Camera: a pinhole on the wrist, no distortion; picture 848 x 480 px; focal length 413.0 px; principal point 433.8 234.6 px. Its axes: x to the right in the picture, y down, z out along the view. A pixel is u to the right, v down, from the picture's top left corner.
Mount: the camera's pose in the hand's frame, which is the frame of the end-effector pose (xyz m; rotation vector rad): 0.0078 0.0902 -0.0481 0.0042 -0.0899 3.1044
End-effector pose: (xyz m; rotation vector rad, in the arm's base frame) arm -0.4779 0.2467 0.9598 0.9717 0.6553 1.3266
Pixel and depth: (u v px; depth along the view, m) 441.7 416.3 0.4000
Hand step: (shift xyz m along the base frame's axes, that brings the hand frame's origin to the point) 0.3441 -0.0719 0.0670
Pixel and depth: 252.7 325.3 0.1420
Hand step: 0.0658 0.0471 0.0948
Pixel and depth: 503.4 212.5 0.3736
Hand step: 0.2258 -0.1228 0.2269
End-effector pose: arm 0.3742 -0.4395 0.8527 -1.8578 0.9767 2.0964
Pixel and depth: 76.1 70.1 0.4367
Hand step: -0.5263 -0.0591 -0.2856
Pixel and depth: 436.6 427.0 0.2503
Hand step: -0.1390 0.1419 -0.0152
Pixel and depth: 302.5 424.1 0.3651
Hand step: -0.2215 0.2196 -0.1448
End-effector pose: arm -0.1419 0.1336 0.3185 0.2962 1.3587 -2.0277
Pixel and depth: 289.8 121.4 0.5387
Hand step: 0.0619 -0.5682 -0.0374
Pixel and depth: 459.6 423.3 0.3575
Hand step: 0.0073 -0.2355 0.2077
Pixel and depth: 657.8 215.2 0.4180
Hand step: 0.2868 -0.2631 0.2058
